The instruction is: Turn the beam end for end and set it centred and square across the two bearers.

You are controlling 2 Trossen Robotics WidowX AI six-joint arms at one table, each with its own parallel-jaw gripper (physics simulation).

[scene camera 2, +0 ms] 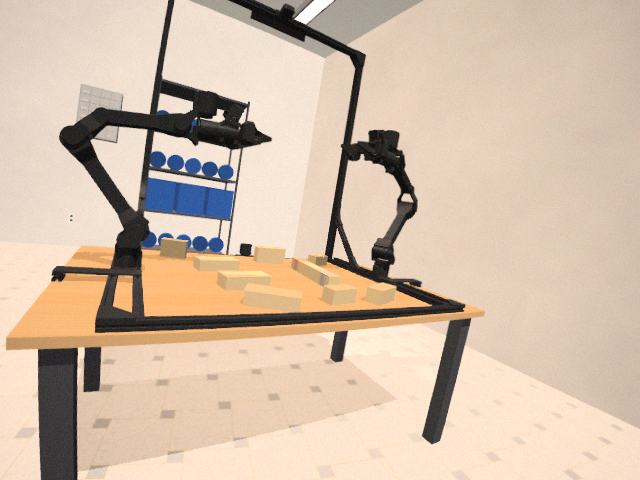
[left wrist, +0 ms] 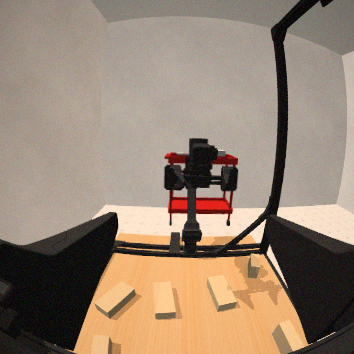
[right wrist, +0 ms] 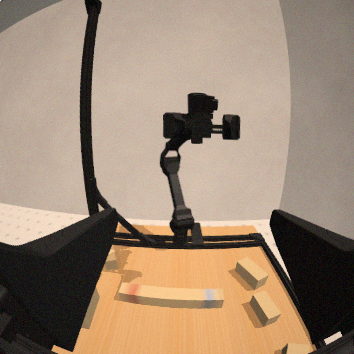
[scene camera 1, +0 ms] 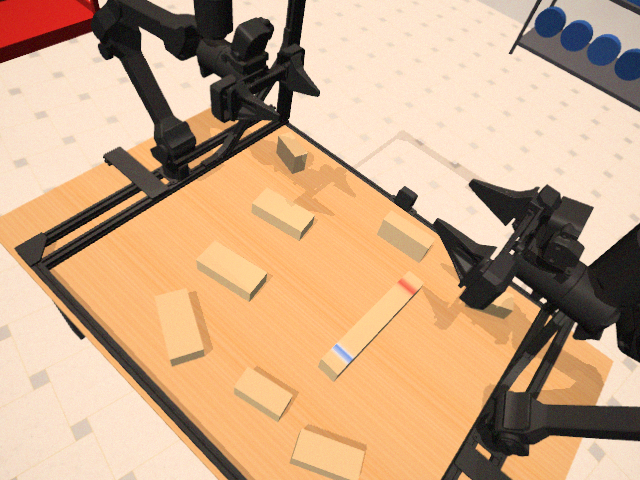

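The long wooden beam lies flat on the table, with a red band near its far end and a blue band near its near end in scene camera 1. Two similar plain blocks lie roughly parallel, one block and another block; which blocks are the bearers I cannot tell. My left gripper is open and empty, raised above the table at the right. My right gripper is open and empty, raised above the back left.
Other wooden blocks stand about: a tilted-looking block, a shorter block, a front block, a block near the back edge, an upright block, and a block partly behind the left gripper. A black frame borders the table.
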